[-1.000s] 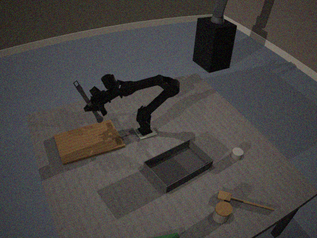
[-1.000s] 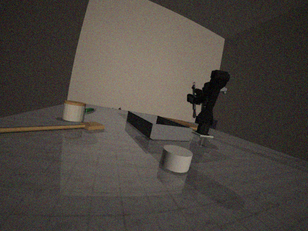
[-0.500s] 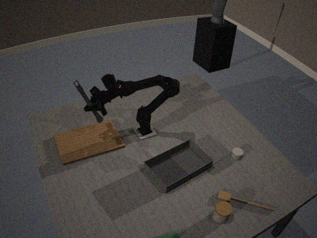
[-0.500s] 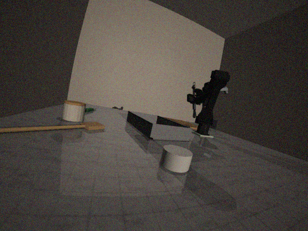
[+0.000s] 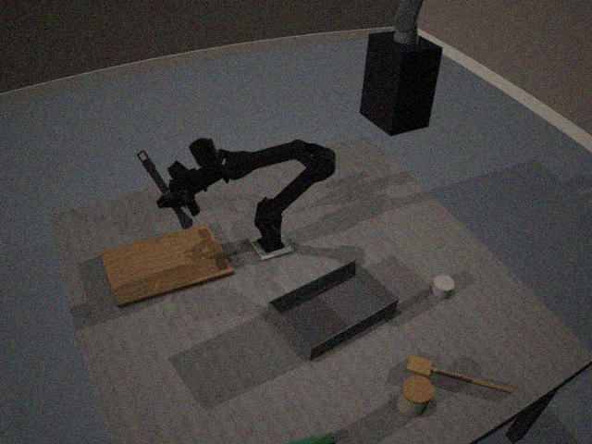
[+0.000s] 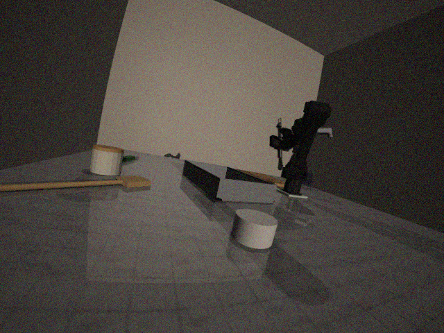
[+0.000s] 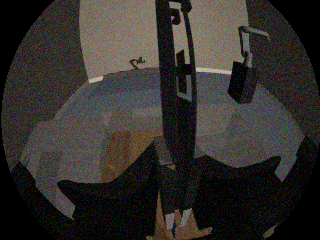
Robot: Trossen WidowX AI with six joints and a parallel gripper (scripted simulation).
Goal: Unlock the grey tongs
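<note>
My gripper tip is now 40 mm short of the wooden board, 10 mm to the left of it and 180 mm above it. Round my gripper tip: white cylinder (520 mm ahead, 670 mm to the left, 170 mm below); cork-topped jar (790 mm ahead, 340 mm to the left, 160 mm below); roasting tin (440 mm ahead, 330 mm to the left, 160 mm below).
</note>
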